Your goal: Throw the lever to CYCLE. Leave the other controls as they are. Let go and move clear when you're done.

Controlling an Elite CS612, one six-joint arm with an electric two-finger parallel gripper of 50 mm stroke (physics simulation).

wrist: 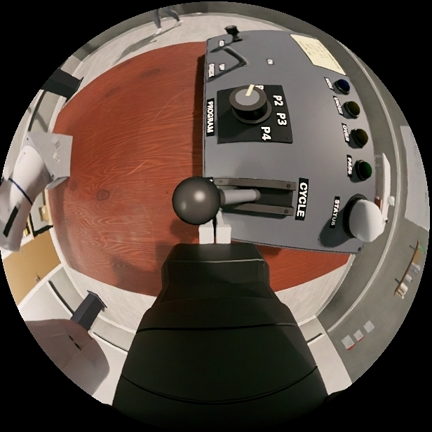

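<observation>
The lever is a grey rod (241, 195) with a large dark ball knob (196, 200). It rises from a slot between two dark rails on the grey control panel (310, 150) and leans to the left in the view, away from the CYCLE label (301, 199) at the slot's right end. My gripper (213, 218) is shut and empty. Its pale fingers point up the view, with the tips just beside the lower right of the ball. The ball partly hides the tips, and I cannot tell whether they touch it.
On the panel are a PROGRAM knob (248, 103), a small black toggle (232, 32), a column of coloured lamps including a green one (363, 170), a white STATUS dome (366, 220) and a yellow note (318, 54). A white robot arm (25, 180) stands left, by the wooden table (125, 140).
</observation>
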